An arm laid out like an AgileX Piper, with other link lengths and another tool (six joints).
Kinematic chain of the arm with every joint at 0, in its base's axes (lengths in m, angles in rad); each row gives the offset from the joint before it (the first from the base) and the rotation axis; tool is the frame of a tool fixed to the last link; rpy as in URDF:
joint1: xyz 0 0 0.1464 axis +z
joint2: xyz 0 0 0 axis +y
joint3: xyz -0.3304 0 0.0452 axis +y
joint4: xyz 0.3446 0 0.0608 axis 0.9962 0 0.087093
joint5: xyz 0 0 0 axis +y
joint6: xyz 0.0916 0 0.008 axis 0.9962 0 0.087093
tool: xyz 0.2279 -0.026 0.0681 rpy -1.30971 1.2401 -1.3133
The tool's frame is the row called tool.
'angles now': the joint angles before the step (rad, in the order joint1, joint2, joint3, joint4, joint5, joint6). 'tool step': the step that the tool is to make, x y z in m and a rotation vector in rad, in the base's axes. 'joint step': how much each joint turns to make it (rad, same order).
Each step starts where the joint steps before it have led.
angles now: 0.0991, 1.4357, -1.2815, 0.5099, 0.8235, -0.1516
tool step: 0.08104, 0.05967, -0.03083, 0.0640, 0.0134, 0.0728
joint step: 0.0465, 0.2915, -0.2304, 0.1171, -0.0294, -0.0793
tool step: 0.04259, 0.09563, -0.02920, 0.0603, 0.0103, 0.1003
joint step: 0.1024, 0.2338, -0.2186, 0.0760, -0.0094, -0.0215
